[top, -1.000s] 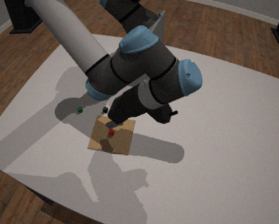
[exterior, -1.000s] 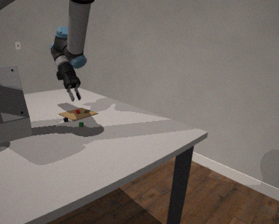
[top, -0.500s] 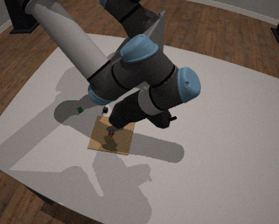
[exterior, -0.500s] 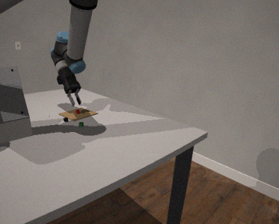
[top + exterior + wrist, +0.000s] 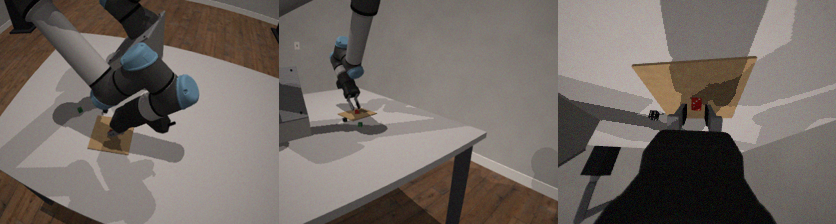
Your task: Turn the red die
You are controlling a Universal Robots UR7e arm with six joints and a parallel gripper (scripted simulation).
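The red die is 1 cm to the right of my hand and 3 cm below it. From my hand the other things lie so: green die (7 cm behind, 16 cm to the right, 3 cm below); black die (9 cm behind, 6 cm to the right, 3 cm below); tan mat (1 cm to the right, 4 cm below).
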